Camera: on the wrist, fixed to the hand. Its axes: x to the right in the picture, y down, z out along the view.
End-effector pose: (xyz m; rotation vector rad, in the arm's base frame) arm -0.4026 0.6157 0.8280 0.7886 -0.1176 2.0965
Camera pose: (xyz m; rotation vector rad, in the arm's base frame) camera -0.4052 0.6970 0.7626 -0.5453 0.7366 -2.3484
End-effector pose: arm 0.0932 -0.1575 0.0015 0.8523 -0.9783 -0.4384
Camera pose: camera 0.1768 -0.1734 -0.0589 -0.1429 -1.3891 0.9106
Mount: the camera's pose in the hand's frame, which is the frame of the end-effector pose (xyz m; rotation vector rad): 0.0206 -0.0611 -0.0821 -0.0138 -0.0620 1.6103
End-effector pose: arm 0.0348 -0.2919 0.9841 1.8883 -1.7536 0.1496
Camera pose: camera 0.1189 -0.2726 1.0429 0.0466 -2.7973 0.6201
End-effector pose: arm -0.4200 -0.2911 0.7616 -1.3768 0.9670 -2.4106
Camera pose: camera -0.4905 -0.2179 0.7854 -0.2487 1.2759 -1.0785
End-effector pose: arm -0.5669 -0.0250 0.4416 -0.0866 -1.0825 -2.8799
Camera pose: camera -0.5948 -0.0341 0.3414 -0.6696 -0.4889 -1.4022
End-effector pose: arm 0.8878 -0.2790 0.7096 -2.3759 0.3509 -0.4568
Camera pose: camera 0.8802 -0.2892 0.8132 -1.3974 1.9155 0.3882
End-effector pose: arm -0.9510 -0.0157 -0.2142 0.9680 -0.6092 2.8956
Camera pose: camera -1.0056 0.0693 -0.2404 -0.2259 0.8263 -1.4558
